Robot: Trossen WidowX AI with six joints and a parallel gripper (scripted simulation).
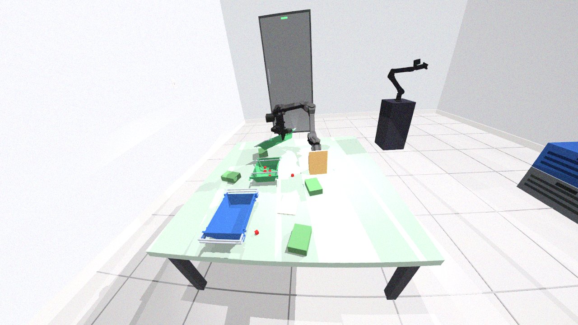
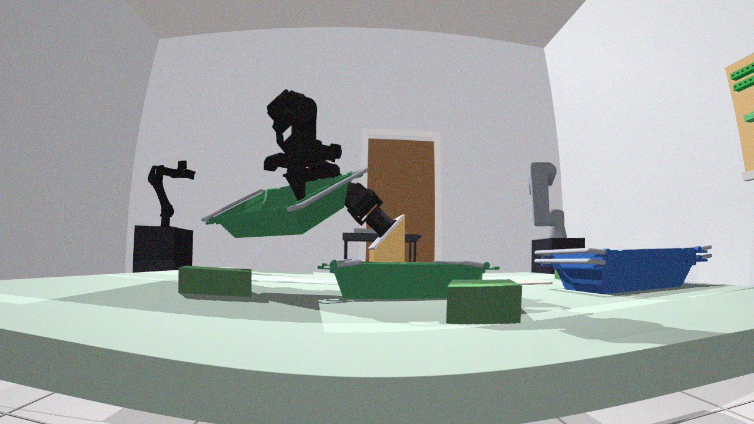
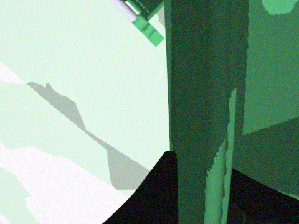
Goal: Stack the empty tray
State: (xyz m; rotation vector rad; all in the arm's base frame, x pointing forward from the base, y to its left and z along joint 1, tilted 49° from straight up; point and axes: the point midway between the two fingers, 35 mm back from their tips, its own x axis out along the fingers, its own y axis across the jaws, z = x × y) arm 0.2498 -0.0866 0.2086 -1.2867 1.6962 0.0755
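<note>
Right now the green tray is 60 mm ahead of my gripper tip and 50 mm to the right of it. From my gripper tip the other things lie so: beige card: 530 mm to the left, 170 mm below, 60 mm behind.
</note>
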